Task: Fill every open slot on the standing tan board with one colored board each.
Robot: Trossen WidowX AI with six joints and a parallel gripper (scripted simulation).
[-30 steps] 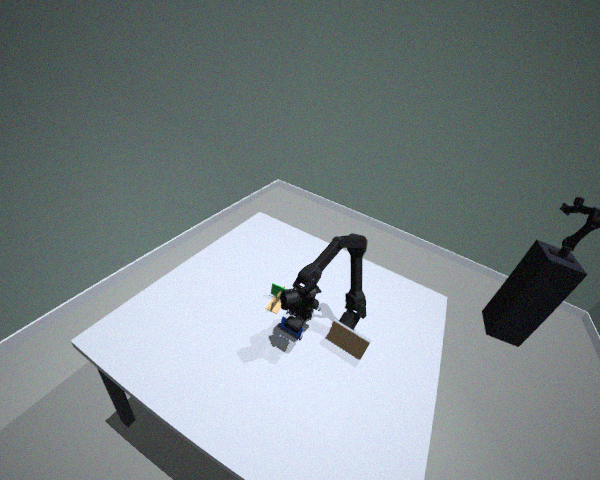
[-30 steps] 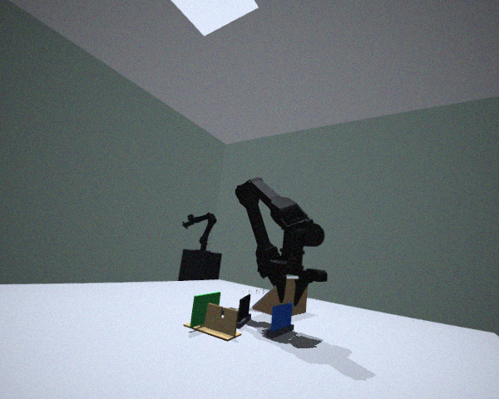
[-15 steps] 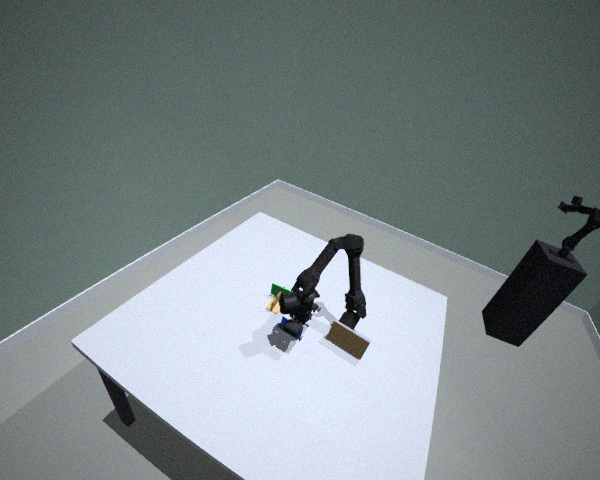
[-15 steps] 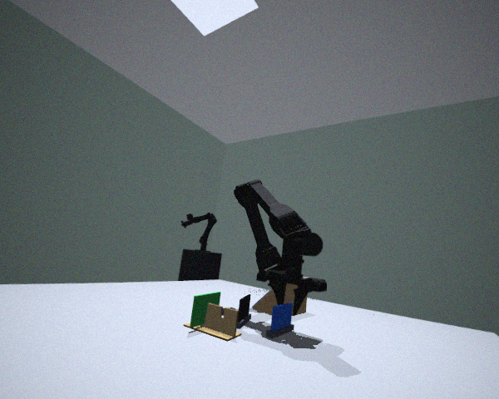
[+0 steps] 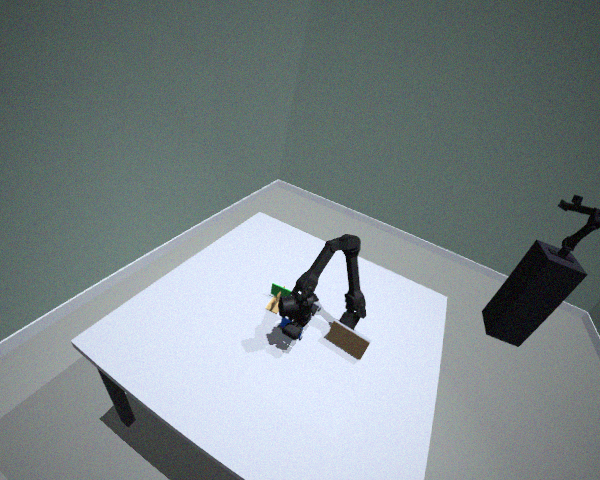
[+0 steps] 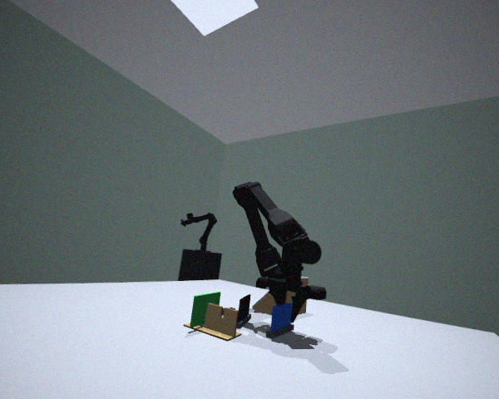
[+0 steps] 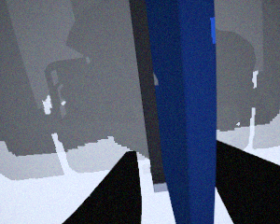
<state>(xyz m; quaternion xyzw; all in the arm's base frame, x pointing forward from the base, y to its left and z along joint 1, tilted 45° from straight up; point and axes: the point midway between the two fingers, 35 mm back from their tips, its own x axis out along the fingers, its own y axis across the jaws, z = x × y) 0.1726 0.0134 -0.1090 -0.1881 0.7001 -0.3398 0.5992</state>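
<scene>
My gripper tip is 15 cm short of the tan board and 13 cm to the left of it. Round my gripper tip: black board: 3 cm ahead, 12 cm to the right; then blue board: 3 cm ahead; then green board: 15 cm ahead, 16 cm to the right, 2 cm above.
</scene>
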